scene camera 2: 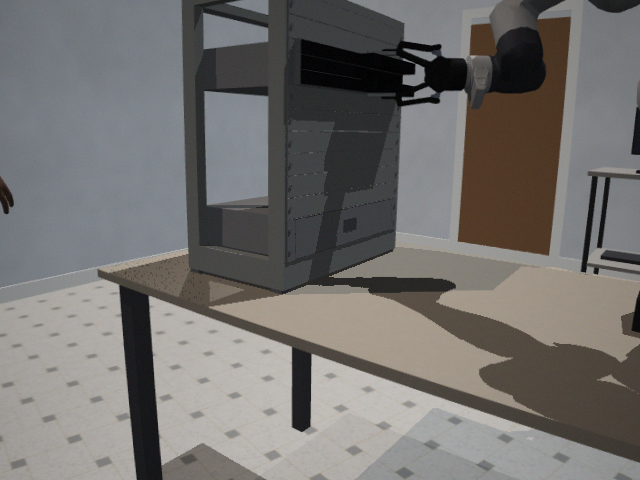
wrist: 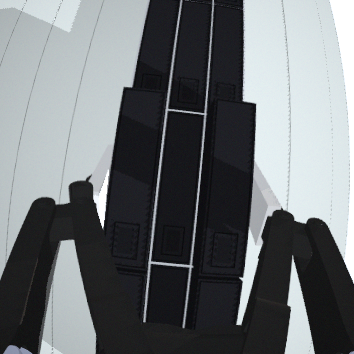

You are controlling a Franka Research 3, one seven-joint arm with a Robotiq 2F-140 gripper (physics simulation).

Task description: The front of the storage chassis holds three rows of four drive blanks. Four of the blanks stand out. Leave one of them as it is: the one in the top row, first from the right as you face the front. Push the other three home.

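The grey storage chassis (scene camera 2: 277,155) (wrist: 265,50) holds dark drive blanks in three rows; the top row is at the right in the wrist view. Second from the right, the top-row blank (wrist: 232,185) and bottom-row blank (wrist: 132,200) stand out. First from the right, the top-row blank (wrist: 220,300) and bottom-row blank (wrist: 131,287) also stand out, partly hidden by the gripper. The middle-row blank (wrist: 178,185) between the fingers sits deeper. My gripper (scene camera 2: 387,73) (wrist: 179,167) is shut across the two standing-out blanks second from the right, one pad at each outer side.
The chassis stands on a beige table (scene camera 2: 330,320), with the arm reaching in from the right. A brown door (scene camera 2: 511,155) and a side stand (scene camera 2: 593,222) are behind. A hand (scene camera 2: 5,193) shows at the left edge.
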